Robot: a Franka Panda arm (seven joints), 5 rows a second.
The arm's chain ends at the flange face. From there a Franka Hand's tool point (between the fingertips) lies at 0.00 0.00 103.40 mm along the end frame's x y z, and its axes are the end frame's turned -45 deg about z.
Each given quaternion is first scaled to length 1.
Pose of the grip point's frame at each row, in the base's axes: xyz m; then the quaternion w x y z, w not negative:
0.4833 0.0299 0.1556 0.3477 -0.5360 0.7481 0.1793
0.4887 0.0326 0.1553 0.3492 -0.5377 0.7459 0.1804
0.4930 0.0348 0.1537 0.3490 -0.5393 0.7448 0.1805
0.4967 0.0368 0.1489 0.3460 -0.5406 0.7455 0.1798
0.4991 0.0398 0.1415 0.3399 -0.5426 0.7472 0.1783
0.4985 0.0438 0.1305 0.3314 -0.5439 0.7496 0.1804
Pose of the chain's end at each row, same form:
0.4494 -0.0364 0.2274 0.2526 -0.2089 0.8963 0.2987
0.4549 -0.0341 0.2268 0.2536 -0.2113 0.8949 0.3003
0.4594 -0.0319 0.2252 0.2534 -0.2132 0.8945 0.3003
0.4635 -0.0296 0.2209 0.2508 -0.2142 0.8956 0.2985
0.4666 -0.0259 0.2144 0.2458 -0.2154 0.8979 0.2948
0.4674 -0.0214 0.2045 0.2371 -0.2156 0.9006 0.2935

